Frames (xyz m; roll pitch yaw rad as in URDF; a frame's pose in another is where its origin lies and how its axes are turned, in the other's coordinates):
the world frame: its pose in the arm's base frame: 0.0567 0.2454 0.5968 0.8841 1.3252 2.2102
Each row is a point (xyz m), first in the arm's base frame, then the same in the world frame.
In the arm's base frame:
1: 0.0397 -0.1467 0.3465
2: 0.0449 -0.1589 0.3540
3: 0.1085 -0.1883 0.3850
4: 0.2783 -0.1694 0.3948
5: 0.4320 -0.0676 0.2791
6: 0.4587 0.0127 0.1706
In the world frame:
1: 0.1688 -0.1185 -0.4173
2: 0.1583 -0.1248 -0.4265
3: 0.1133 -0.1864 -0.4337
4: 0.0829 -0.3427 -0.3710
5: 0.1926 -0.4887 -0.2527
6: 0.3097 -0.5166 -0.1860

